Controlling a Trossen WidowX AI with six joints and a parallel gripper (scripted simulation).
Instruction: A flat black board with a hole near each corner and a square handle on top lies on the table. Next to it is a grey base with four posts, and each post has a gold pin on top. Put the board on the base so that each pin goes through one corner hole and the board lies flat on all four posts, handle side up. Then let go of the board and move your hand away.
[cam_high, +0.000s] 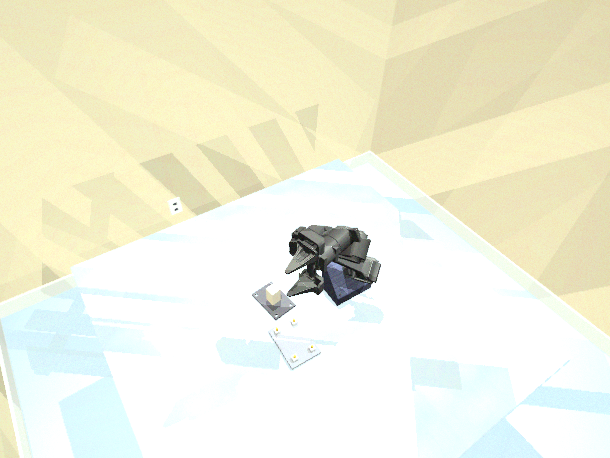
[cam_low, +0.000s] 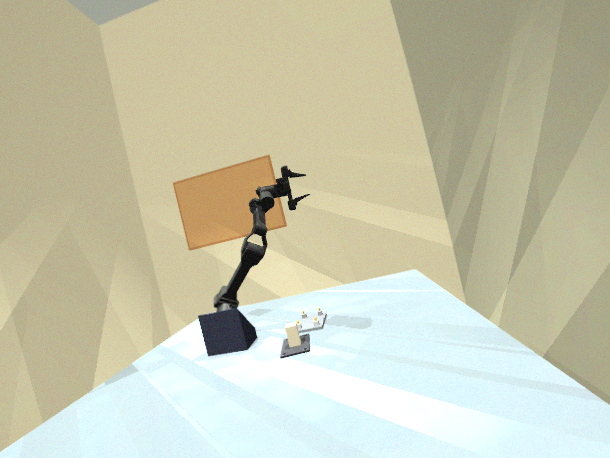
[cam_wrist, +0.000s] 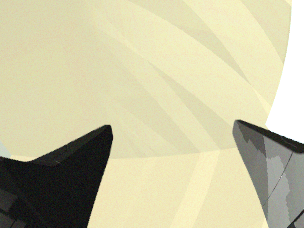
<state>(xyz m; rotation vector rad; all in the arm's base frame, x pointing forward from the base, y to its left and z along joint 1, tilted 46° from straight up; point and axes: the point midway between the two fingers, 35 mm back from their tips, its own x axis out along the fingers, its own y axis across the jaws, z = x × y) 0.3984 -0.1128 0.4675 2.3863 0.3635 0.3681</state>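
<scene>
Right now the flat black board is 530 mm below my gripper tip, 320 mm to the right of it and 90 mm behind it. The rest, counted from my gripper tip: grey base: 550 mm below, 130 mm to the right, 90 mm behind.
</scene>
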